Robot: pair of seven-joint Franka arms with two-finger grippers.
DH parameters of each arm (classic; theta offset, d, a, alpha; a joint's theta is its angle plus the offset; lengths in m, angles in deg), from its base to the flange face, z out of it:
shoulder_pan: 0 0.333 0 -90
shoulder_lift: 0 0 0 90
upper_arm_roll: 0 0.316 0.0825 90
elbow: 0 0 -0.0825 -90
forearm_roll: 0 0.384 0 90
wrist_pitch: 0 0 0.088 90
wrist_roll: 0 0.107 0 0
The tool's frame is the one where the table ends.
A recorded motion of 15 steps. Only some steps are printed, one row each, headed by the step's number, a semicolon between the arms.
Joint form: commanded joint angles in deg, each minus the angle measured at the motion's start. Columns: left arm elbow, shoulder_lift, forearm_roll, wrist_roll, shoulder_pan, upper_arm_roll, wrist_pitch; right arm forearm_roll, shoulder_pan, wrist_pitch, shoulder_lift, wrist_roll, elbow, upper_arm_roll.
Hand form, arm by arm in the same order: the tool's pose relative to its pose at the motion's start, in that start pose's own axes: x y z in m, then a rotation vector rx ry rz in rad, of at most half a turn. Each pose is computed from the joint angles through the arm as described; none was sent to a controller.
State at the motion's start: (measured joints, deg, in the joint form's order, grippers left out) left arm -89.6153 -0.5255 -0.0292 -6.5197 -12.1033 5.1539 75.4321; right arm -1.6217 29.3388 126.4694 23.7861 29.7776 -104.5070 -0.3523
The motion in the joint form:
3: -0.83 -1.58 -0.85 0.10 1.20 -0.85 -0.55; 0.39 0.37 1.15 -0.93 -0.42 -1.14 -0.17
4: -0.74 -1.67 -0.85 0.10 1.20 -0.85 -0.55; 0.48 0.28 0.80 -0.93 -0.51 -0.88 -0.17
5: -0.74 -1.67 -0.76 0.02 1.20 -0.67 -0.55; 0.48 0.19 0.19 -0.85 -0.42 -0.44 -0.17
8: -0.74 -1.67 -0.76 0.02 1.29 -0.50 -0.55; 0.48 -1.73 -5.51 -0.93 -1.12 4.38 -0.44
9: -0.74 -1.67 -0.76 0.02 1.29 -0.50 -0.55; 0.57 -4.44 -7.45 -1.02 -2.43 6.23 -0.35
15: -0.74 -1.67 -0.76 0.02 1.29 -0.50 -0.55; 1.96 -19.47 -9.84 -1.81 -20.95 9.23 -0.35
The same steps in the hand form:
3: -0.0107 -0.0030 -0.0048 -0.0179 0.0015 0.0002; -0.0040 -0.0007 -0.0033 0.0119 0.0122 -0.0070
4: -0.0114 -0.0031 -0.0062 -0.0183 0.0046 0.0003; -0.0030 -0.0001 -0.0048 0.0122 0.0102 -0.0059
5: -0.0112 -0.0050 -0.0062 -0.0177 0.0047 -0.0046; -0.0017 0.0004 -0.0064 0.0100 0.0064 -0.0027
8: -0.0110 -0.0073 -0.0062 -0.0189 0.0046 -0.0090; 0.0193 0.0179 -0.0360 0.0014 -0.0058 0.0243
9: -0.0110 -0.0073 -0.0062 -0.0189 0.0046 -0.0090; 0.0356 0.0436 -0.0481 0.0038 -0.0082 0.0486
15: -0.0110 -0.0073 -0.0062 -0.0189 0.0046 -0.0090; 0.0900 0.2063 -0.0725 0.0363 0.0047 -0.0004

